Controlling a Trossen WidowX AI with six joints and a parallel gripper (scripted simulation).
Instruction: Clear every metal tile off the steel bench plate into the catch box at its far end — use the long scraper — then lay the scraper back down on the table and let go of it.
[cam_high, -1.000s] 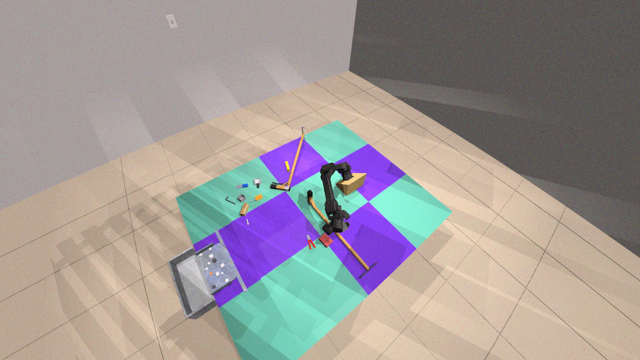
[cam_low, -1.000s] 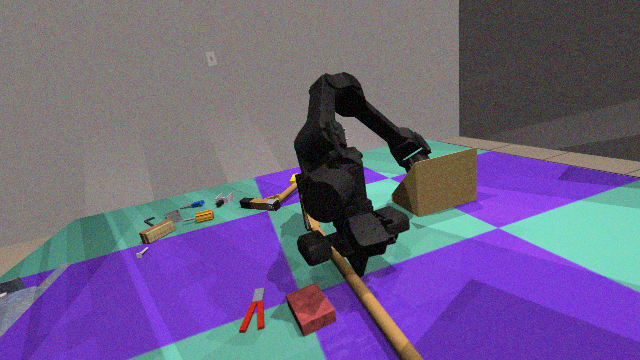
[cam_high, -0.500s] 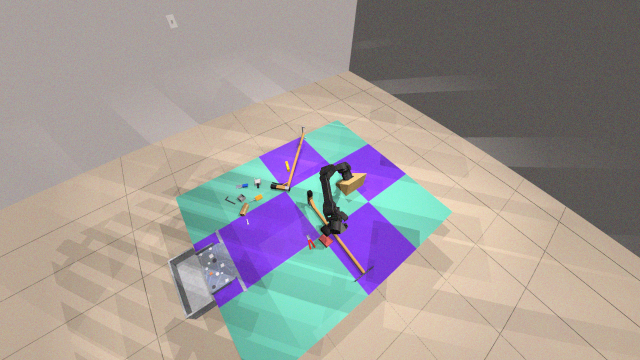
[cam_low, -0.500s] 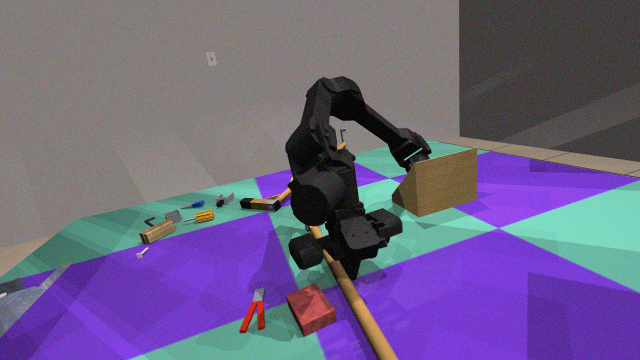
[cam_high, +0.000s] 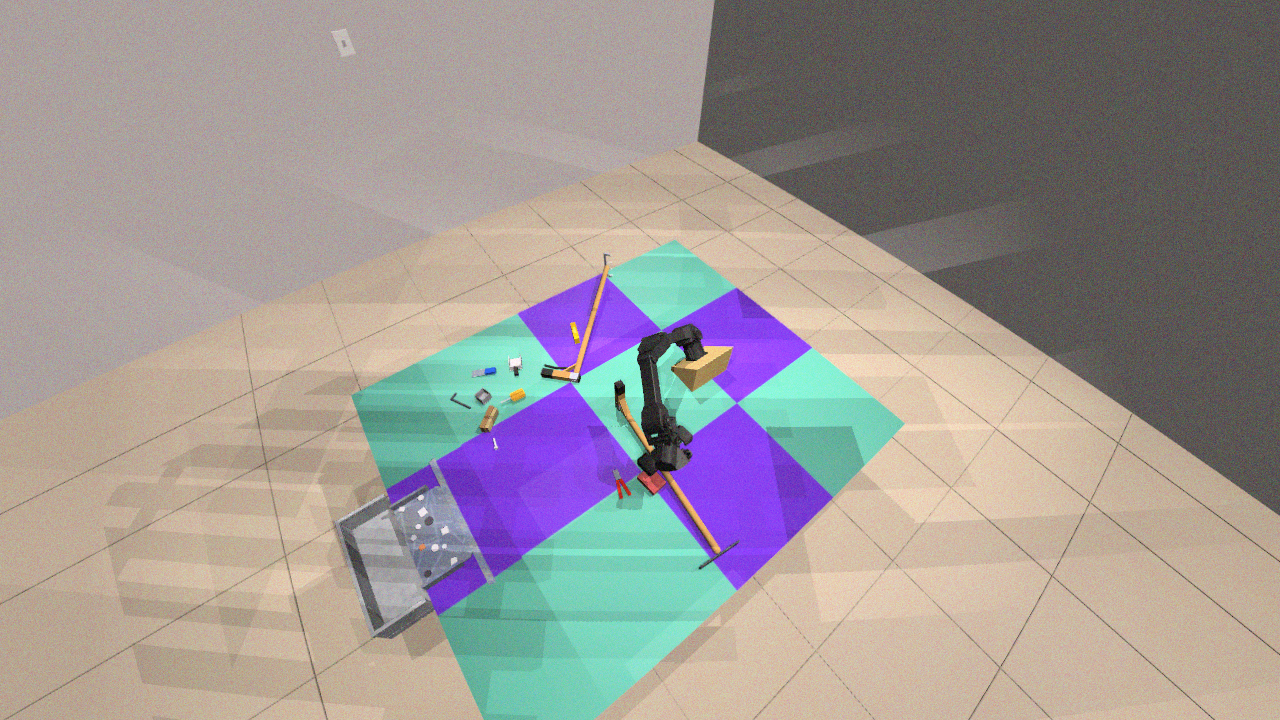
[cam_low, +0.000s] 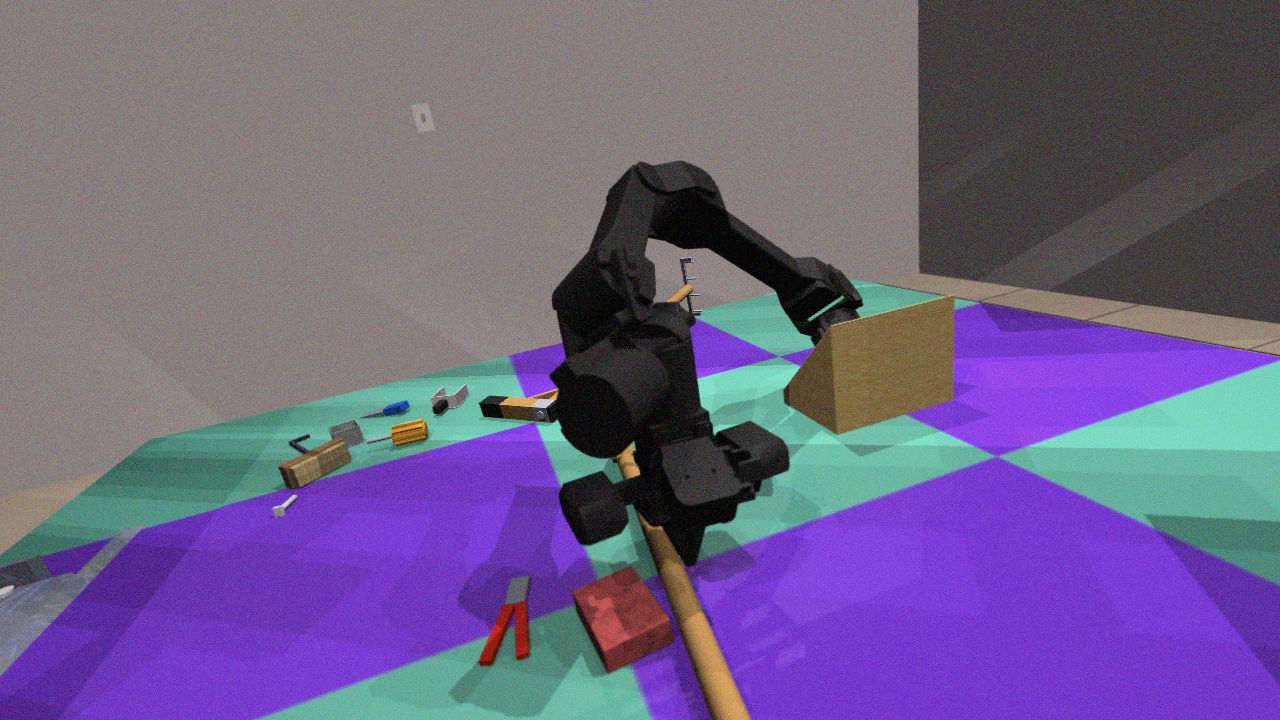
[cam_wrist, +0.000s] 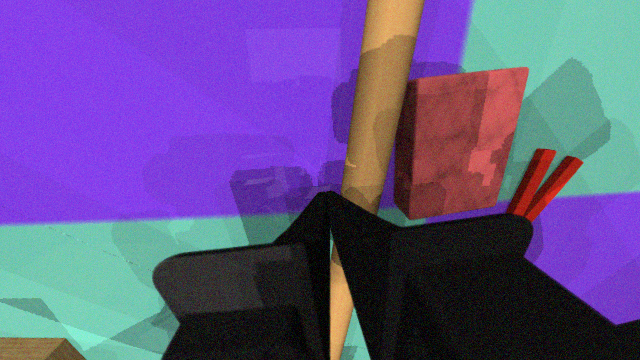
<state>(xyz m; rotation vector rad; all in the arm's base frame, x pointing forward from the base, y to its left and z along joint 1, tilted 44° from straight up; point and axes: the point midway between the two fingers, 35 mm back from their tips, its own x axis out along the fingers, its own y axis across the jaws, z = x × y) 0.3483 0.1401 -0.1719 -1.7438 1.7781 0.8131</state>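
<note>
Right now the long scraper is 5 cm above my gripper tip, 2 cm to the left of it and 2 cm ahead of it. Also, from my gripper tip: red block: 7 cm ahead, 2 cm to the left; then wooden block: 48 cm to the right, 37 cm ahead; then orange screwdriver: 51 cm to the right, 26 cm ahead.
</note>
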